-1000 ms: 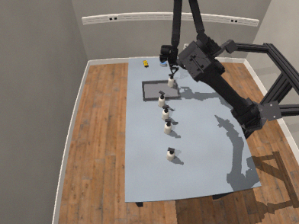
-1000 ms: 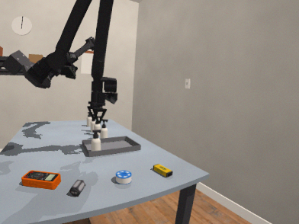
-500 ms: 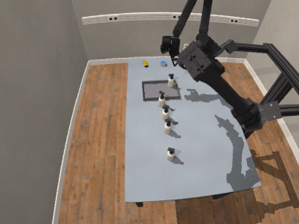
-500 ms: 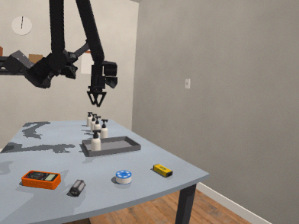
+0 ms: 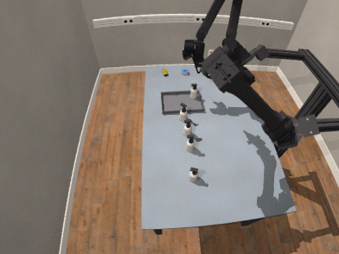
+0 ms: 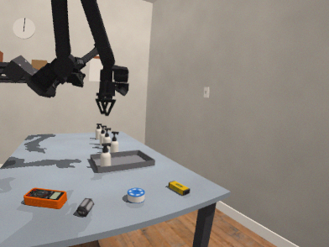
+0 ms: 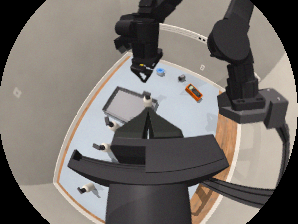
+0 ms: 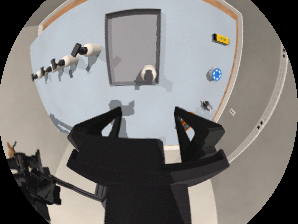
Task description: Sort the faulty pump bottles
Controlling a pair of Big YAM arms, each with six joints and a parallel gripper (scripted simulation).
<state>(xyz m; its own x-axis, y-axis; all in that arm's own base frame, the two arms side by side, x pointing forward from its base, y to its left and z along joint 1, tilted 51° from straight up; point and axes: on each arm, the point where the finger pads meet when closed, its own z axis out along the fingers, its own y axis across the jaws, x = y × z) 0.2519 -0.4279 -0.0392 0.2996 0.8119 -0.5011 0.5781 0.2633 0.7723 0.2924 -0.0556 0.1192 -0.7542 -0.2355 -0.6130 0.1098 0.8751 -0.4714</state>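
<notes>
Now: right hand 11 cm short of the grey tray, 6 cm to the right of it and 26 cm above it. From my right hand the other things lie so: blue-and-white roll 3 cm ahead, 31 cm to the right, 26 cm below; yellow tool 20 cm ahead, 32 cm to the right, 26 cm below; orange multimeter 27 cm behind, 22 cm to the right, 25 cm below.
</notes>
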